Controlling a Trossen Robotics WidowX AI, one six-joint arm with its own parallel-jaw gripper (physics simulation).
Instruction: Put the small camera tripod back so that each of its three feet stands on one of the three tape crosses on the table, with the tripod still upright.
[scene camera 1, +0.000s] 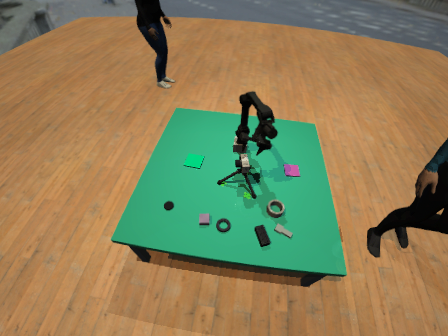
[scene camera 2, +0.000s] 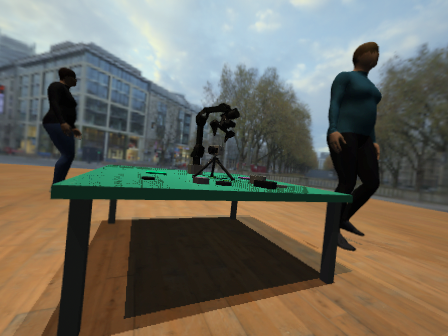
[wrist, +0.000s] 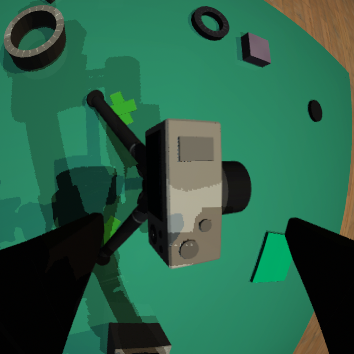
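Pixels of known places: gripper, between the fingertips: (scene camera 1: 249, 153) (scene camera 2: 219, 139) (wrist: 199, 226); arm's base, origin of its link: (scene camera 1: 241, 141) (scene camera 2: 196, 164).
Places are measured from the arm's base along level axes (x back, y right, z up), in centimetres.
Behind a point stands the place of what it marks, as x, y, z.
The black tripod (scene camera 1: 248, 181) @[-37.3, -9.0, 1.1] (scene camera 2: 215, 161) @[-34.3, -4.0, 3.9] stands upright, carrying a small grey camera (scene camera 1: 244, 162) @[-34.1, -4.7, 14.1] (scene camera 2: 214, 149) @[-35.3, -2.2, 11.5] (wrist: 192, 190) @[-32.4, -5.1, 14.2]. In the wrist view one foot stands beside a light-green cross (wrist: 123, 107) @[-42.3, -9.3, -7.4], off it; another foot lies apart from a second cross (wrist: 111, 230) @[-23.0, -6.7, -7.4], partly covered by a finger and leg. In scene camera 1 the left foot stands at the edge of another cross (scene camera 1: 223, 184) @[-36.6, 6.7, -7.4]. The third foot is hidden in the wrist view. My gripper (scene camera 1: 264, 150) (scene camera 2: 221, 137) @[-30.9, -6.8, 19.0] (wrist: 199, 226) @[-30.9, -6.8, 19.0] is open and empty, above the camera, its fingers on either side of it in the wrist view.
The arm's base (scene camera 1: 238, 146) @[-4.8, 1.5, -1.4] is behind the tripod. A grey ring (scene camera 1: 268, 209) @[-52.3, -23.1, -3.3], grey piece (scene camera 1: 283, 231) @[-63.5, -32.8, -6.0], black block (scene camera 1: 262, 236) @[-69.4, -20.8, -4.1], black ring (scene camera 1: 217, 225) @[-66.7, 4.7, -6.0], mauve block (scene camera 1: 204, 219) @[-65.1, 12.6, -4.7] and black disc (scene camera 1: 169, 205) @[-59.5, 35.9, -6.5] lie in front. Green (scene camera 1: 194, 161) @[-21.4, 30.6, -6.5] and magenta (scene camera 1: 292, 170) @[-15.4, -39.4, -6.5] tiles lie at the sides.
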